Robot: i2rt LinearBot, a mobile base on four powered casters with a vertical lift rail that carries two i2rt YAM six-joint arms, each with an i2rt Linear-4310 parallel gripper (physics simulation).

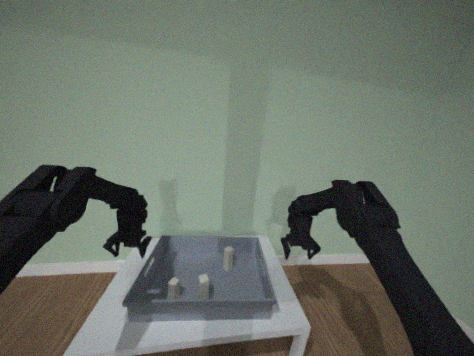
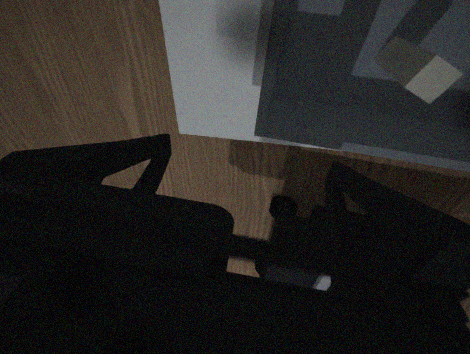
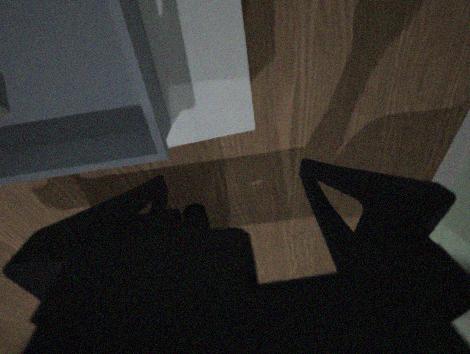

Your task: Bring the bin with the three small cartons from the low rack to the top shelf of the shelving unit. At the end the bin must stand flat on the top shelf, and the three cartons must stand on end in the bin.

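Frame: origin at the left arm's base, x back, y right, z up, level; millimetres.
Where they show: left gripper, fingertip midpoint: (image 1: 130,256) (image 2: 248,156); right gripper, fingertip midpoint: (image 1: 297,258) (image 3: 233,174).
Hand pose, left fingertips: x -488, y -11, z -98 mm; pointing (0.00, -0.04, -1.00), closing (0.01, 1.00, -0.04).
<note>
Things, the pixels of their top centre, and the offset from my left fingertips. "spot": a spot on its surface instead. Level surfaces: height alone.
- grey-blue bin, top centre: (image 1: 208,261) dz -150, dx -132, dy +292 mm
- third carton, surface spot: (image 1: 228,258) spot: dz -178, dx -183, dy +399 mm
- Brown wooden floor, surface height: dz -575 mm
The grey-blue bin (image 1: 200,311) (image 2: 300,117) (image 3: 75,140) stands flat on the white low rack (image 1: 100,310) (image 2: 210,75) (image 3: 220,100). Three pale cartons stand on end in it: one carton (image 1: 173,289) at the front left, another carton (image 1: 203,286) (image 2: 434,80) at the front middle, and a third carton (image 1: 228,258) farther back, right of centre. My left gripper (image 1: 129,255) (image 2: 248,156) is open and empty, above and outside the bin's left side. My right gripper (image 1: 299,257) (image 3: 233,174) is open and empty, beyond the bin's right side. The shelving unit does not show.
Brown wooden floor (image 1: 60,300) (image 2: 75,75) (image 3: 300,100) lies on both sides of the rack. A green wall (image 1: 125,125) with a white skirting board (image 1: 65,267) stands behind the rack. Arm shadows fall on wall and floor.
</note>
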